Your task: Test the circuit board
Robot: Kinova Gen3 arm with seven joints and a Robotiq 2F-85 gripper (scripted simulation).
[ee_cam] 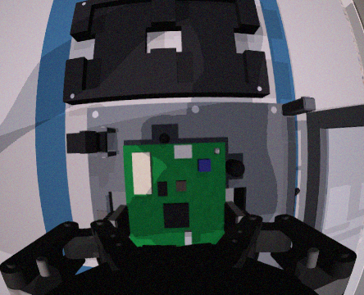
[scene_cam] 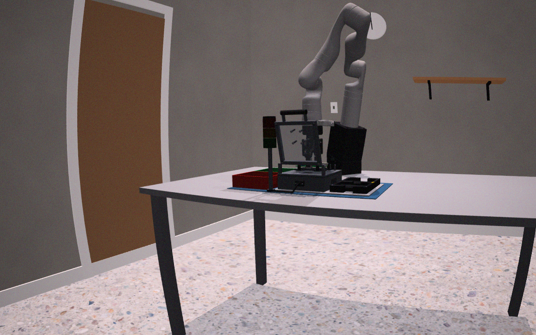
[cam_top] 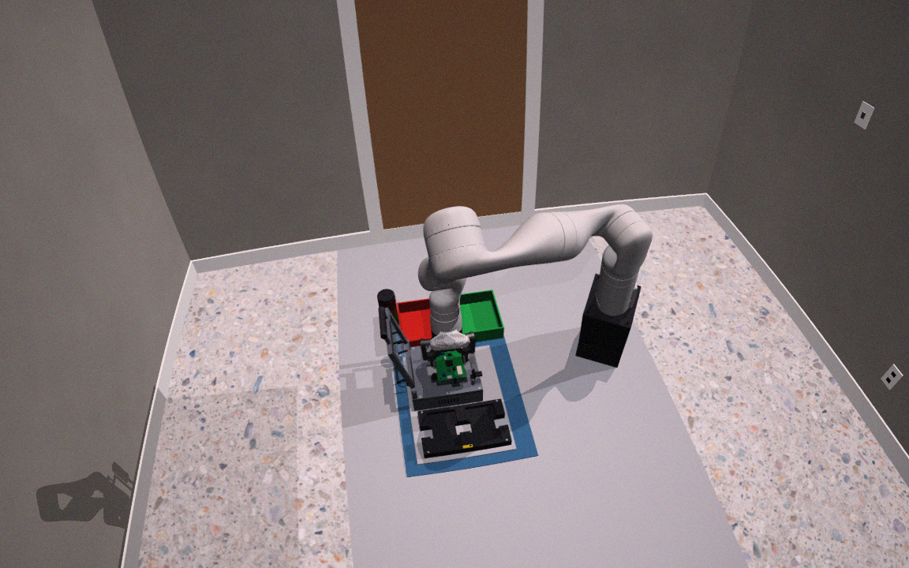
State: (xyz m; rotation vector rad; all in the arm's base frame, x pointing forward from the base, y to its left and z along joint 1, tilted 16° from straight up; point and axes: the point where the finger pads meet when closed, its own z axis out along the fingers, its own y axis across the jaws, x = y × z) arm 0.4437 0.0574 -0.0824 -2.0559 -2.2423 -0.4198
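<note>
My hand is right at the green circuit board. Also, from my hand: red bin (70 mm ahead, 190 mm to the right, 70 mm below); latch hook (70 mm behind, 50 mm to the left); lid (120 mm ahead, 10 mm to the left, 100 mm above).
</note>
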